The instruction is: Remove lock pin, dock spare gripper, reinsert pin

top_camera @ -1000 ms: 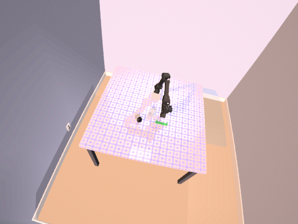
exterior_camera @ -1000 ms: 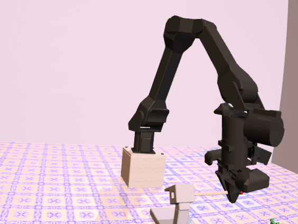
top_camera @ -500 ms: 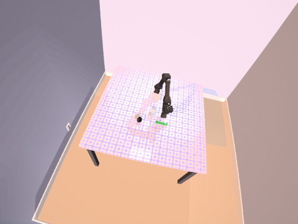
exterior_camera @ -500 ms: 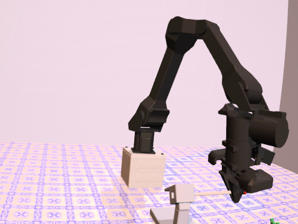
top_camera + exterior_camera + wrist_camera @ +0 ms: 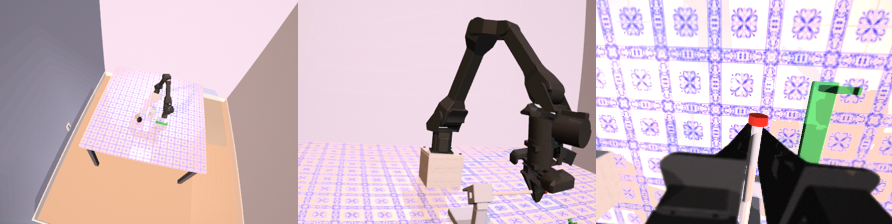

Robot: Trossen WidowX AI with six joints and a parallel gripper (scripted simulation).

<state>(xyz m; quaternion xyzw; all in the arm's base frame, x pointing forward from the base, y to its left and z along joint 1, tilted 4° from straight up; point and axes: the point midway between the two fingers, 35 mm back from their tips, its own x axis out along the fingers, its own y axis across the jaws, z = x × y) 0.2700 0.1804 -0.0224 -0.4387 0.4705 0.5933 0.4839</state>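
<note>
Now: the green pin holder 9 cm ahead of my gripper tip, 3 cm below it and 1 cm to the right of it. Round my gripper tip: spare gripper: 28 cm to the right, 13 cm ahead, 3 cm below; grey-blue mount: 14 cm to the right.
</note>
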